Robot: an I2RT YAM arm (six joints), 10 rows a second.
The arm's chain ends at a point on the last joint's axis. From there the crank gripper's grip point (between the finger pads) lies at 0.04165 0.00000 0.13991 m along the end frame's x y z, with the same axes.
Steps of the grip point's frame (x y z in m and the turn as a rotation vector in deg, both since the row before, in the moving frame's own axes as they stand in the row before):
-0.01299 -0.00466 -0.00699 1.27 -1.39 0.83
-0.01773 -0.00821 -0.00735 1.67 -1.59 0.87
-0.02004 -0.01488 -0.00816 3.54 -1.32 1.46
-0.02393 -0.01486 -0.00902 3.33 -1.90 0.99
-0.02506 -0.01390 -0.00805 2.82 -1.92 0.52
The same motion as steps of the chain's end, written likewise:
-0.00960 -0.00213 -0.00793 1.27 -1.39 0.83
-0.01386 -0.00472 -0.00840 1.67 -1.59 0.87
-0.01690 -0.00723 -0.00885 3.54 -1.32 1.46
-0.01934 -0.00737 -0.01011 3.33 -1.90 0.99
-0.02038 -0.00734 -0.00921 2.82 -1.92 0.52

